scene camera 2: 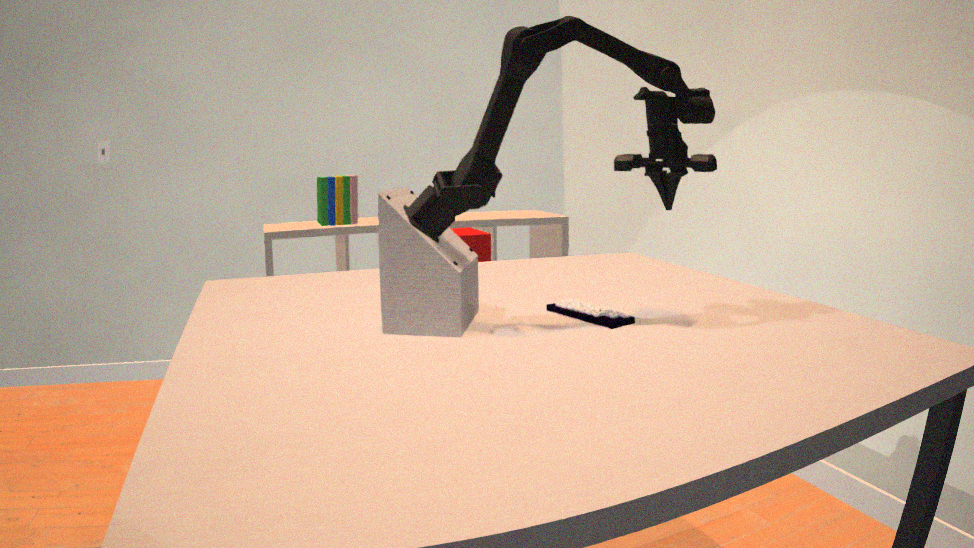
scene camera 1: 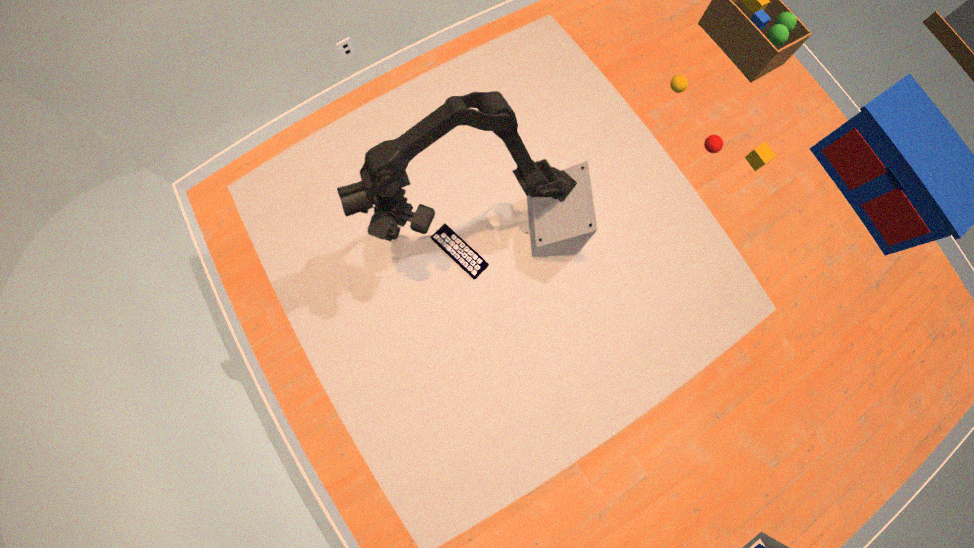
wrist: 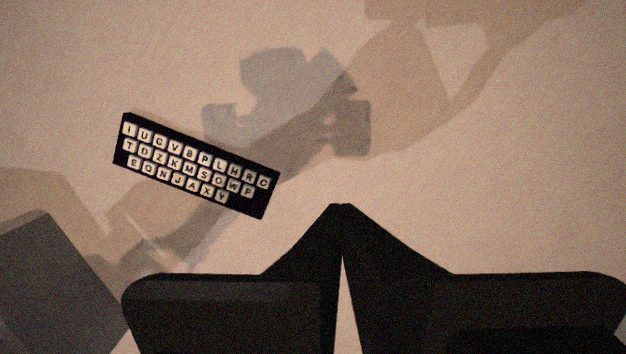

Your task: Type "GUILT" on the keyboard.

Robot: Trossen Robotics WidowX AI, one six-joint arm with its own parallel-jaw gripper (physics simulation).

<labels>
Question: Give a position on a black keyboard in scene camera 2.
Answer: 611, 319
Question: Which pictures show my gripper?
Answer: Scene camera 2, scene camera 1 and the wrist view: all of them.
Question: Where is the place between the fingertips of my gripper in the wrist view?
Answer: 340, 213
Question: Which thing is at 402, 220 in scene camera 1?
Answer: My gripper.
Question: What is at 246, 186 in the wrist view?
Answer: A black keyboard.
</labels>
